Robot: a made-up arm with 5 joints.
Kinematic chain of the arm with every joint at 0, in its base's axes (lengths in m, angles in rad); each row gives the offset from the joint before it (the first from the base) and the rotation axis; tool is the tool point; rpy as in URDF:
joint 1: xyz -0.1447 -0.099 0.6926 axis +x
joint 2: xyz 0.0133 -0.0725 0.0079 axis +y
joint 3: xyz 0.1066 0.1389 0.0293 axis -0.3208 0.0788 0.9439
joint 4: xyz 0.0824 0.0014 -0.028 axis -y
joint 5: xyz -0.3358 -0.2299 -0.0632 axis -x
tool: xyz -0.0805 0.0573 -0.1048 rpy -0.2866 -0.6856 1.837
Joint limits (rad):
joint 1: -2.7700..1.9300
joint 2: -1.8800..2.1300
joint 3: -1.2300..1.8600
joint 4: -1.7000..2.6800
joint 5: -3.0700..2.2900
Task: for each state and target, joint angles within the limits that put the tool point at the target. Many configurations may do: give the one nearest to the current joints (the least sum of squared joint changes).
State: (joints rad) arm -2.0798 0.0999 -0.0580 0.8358 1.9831
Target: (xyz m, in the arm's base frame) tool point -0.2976 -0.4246 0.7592
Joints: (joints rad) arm -1.4580 -0.4507 -0.4324 0.3354 2.2900
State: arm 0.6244 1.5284 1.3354 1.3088 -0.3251
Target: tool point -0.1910 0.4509 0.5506
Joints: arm 1.1106 0.8667 1.3521 1.6634 -0.2808
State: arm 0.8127 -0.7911 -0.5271 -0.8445 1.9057
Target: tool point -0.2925 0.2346 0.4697
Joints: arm 0.1906 -0.6189 -1.2300 -0.0689 1.7243
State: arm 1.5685 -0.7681 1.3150 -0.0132 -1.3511
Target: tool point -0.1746 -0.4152 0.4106
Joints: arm 1.9197 -0.9611 1.8600 -0.0989 -2.0243
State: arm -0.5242 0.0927 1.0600 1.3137 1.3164
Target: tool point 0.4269 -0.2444 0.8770
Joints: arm -0.2861 -0.8508 1.0827 1.2480 1.6190
